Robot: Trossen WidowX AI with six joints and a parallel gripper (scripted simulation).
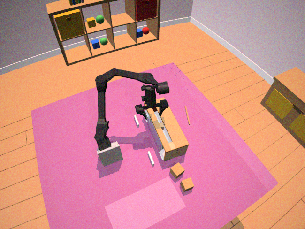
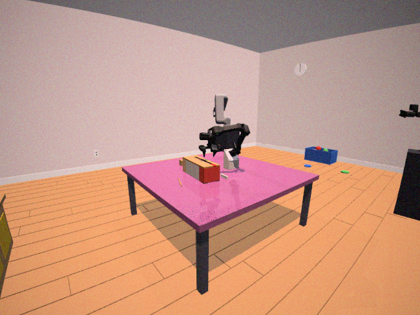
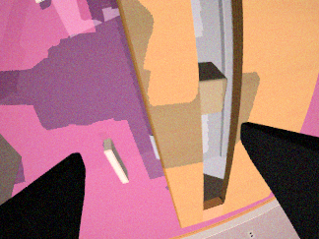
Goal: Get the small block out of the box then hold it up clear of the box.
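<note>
Now: the tan block 4 cm ahead of my gripper tip, 3 cm to the right of it and 7 cm below it. From my gripper tip the other things lie so: thin stick: 29 cm ahead, 15 cm below; long wooden box: 2 cm ahead, 4 cm to the right, 10 cm below.
</note>
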